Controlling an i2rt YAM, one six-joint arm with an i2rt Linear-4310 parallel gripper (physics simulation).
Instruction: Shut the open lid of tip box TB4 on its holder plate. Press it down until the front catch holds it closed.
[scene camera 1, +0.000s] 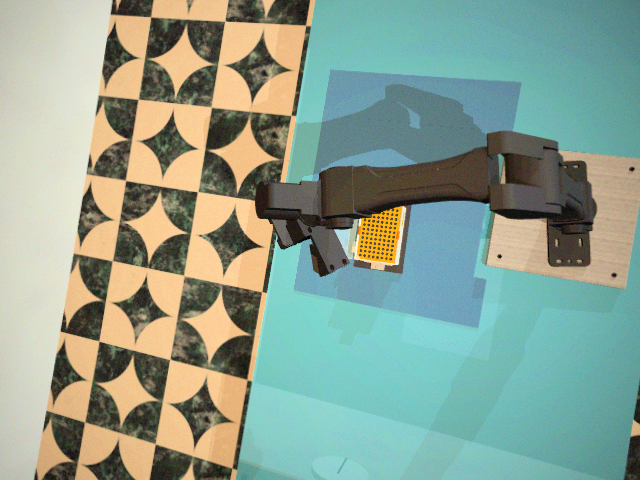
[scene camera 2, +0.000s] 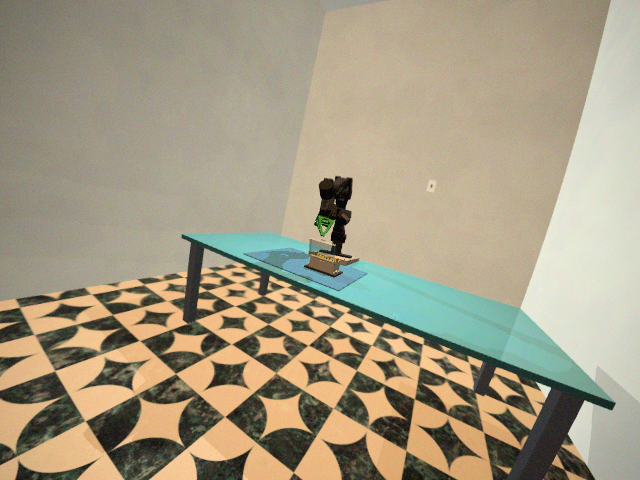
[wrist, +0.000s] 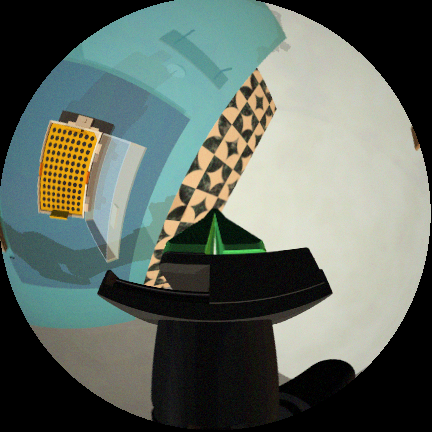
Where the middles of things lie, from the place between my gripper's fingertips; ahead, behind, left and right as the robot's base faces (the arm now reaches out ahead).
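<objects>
Orange perforated tip rack (scene camera 1: 377, 241): 16 cm behind my hand and 11 cm below it. Relative to the clear lid (wrist: 115, 163), my hand is 10 cm past, 1 cm to the left and 7 cm above.
</objects>
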